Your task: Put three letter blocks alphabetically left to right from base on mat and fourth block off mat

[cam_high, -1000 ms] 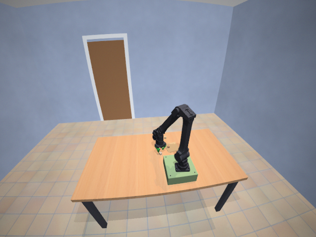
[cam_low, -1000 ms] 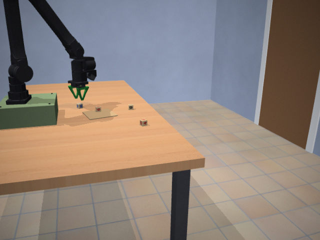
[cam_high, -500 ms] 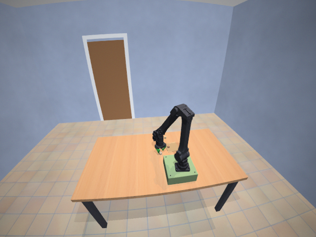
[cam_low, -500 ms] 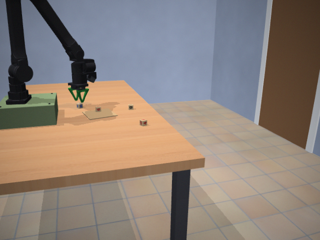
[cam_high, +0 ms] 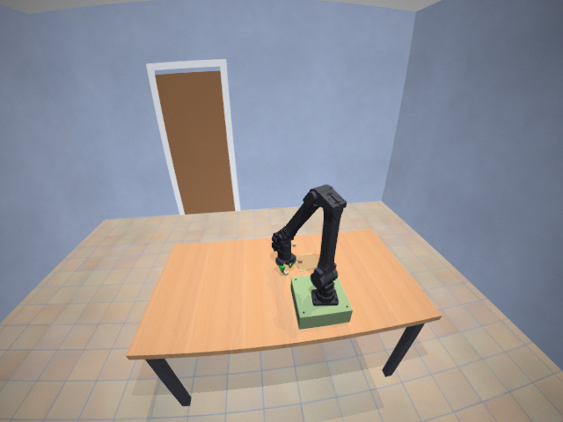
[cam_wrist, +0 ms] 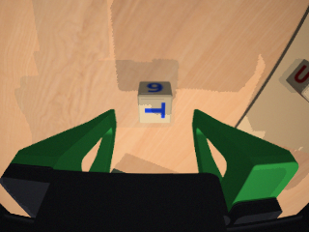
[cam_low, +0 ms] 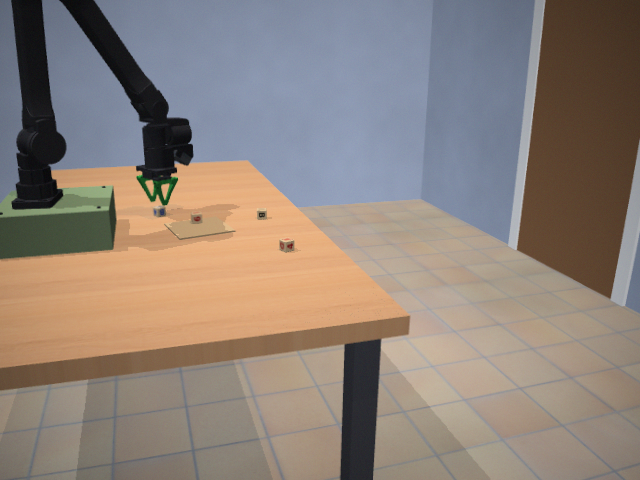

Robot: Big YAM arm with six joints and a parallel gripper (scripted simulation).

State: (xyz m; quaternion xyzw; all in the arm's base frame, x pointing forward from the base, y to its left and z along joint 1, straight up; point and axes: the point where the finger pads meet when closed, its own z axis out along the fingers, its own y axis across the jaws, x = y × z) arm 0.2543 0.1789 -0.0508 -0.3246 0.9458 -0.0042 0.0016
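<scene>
My gripper is now 11 cm short of the tan mat, 13 cm to the left of it and 4 cm above it.
</scene>
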